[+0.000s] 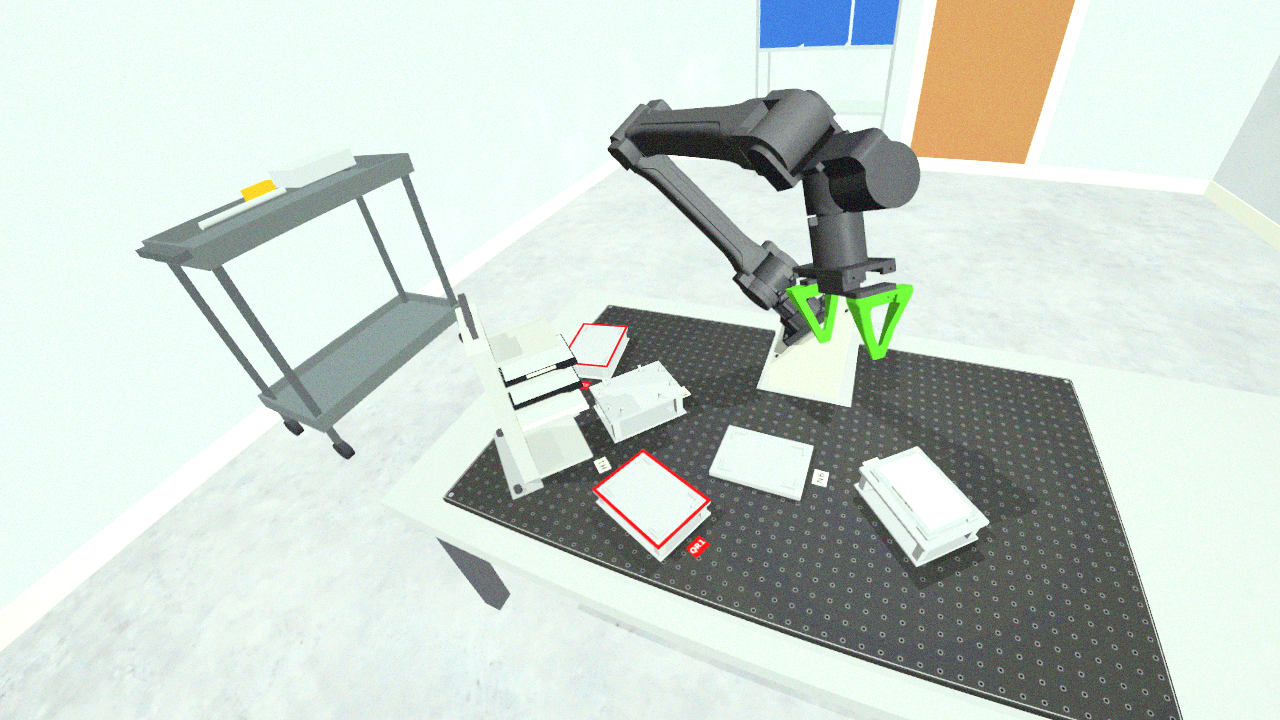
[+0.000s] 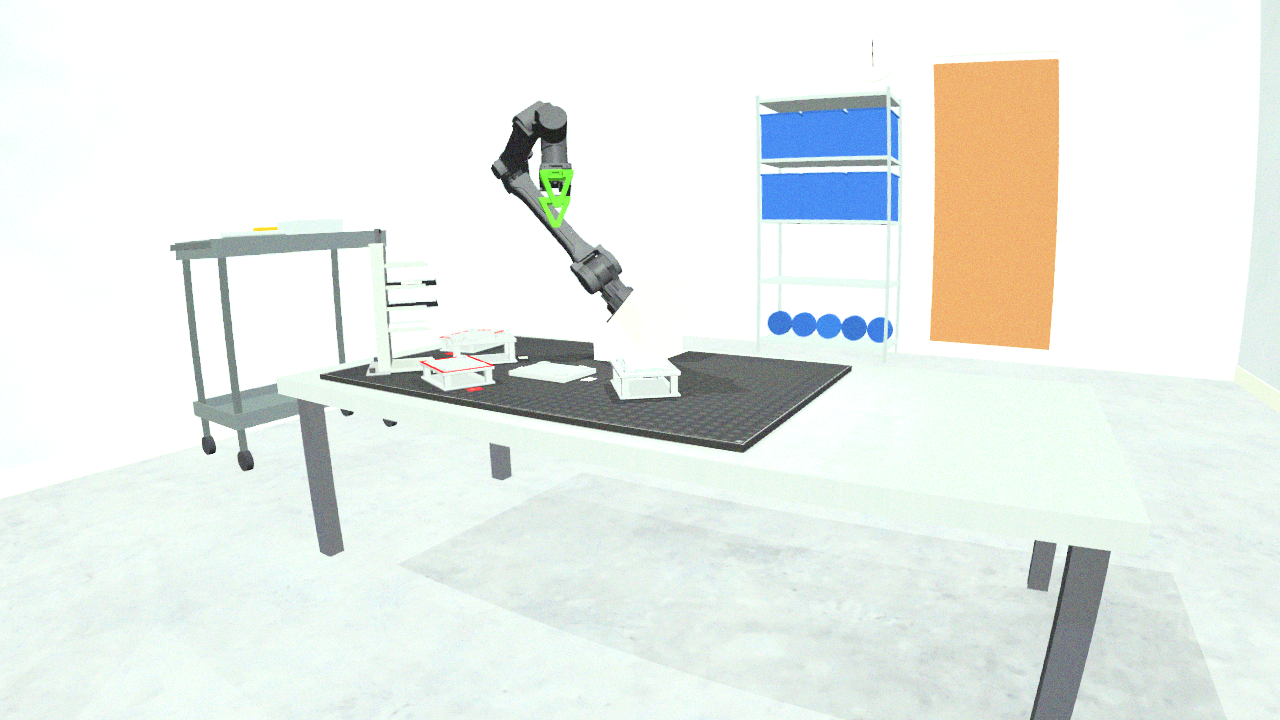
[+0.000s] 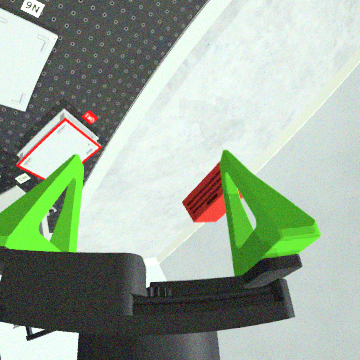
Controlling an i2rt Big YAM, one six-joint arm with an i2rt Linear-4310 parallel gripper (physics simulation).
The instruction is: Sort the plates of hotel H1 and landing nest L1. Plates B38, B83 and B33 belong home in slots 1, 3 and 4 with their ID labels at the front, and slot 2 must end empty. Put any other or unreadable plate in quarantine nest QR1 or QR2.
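Frame: origin at the arm's base, x ahead, y left, z up, level; millimetres.
Seen in the pictures: gripper, between the fingertips: [image 1: 849, 349] [image 2: 556, 217] [image 3: 149, 157]; arm's base, origin of its link: [image 2: 630, 310].
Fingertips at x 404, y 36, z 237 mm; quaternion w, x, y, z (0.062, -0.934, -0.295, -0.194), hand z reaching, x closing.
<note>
Offsets run from my fingertips to a thing's top centre.
My gripper [image 1: 851, 348] [image 2: 555, 213] [image 3: 149, 157] is open and empty, high above the mat near the arm's base. Hotel H1 [image 1: 496, 402] [image 2: 380, 304] stands at the mat's left end; two dark-edged plates show in its middle levels, their IDs and exact slots unreadable. Quarantine nest QR1 {36 mm ahead, 260 mm right, 310 mm down} [image 1: 651, 497] [image 2: 456, 374] [image 3: 60, 145], outlined in red, stands in front of the hotel; no separate plate is discernible on it. Another red-outlined nest {342 mm back, 522 mm right, 310 mm down} [image 1: 599, 343] is partly hidden behind the hotel. A raised nest [image 1: 921, 501] [image 2: 645, 380] at right bears a white plate-like top; no L1 label is readable.
A low white nest {106 mm back, 93 mm right, 338 mm down} [image 1: 762, 460] [image 2: 552, 370] [image 3: 25, 60] lies mid-mat beside a small white tag {94 mm back, 13 mm left, 355 mm down} [image 1: 819, 478]. A raised white nest {187 mm back, 360 mm right, 280 mm down} [image 1: 639, 401] stands right of the hotel. A grey cart [image 1: 313, 235] is left of the table. A red box [image 3: 205, 202] shows beyond the fingers.
</note>
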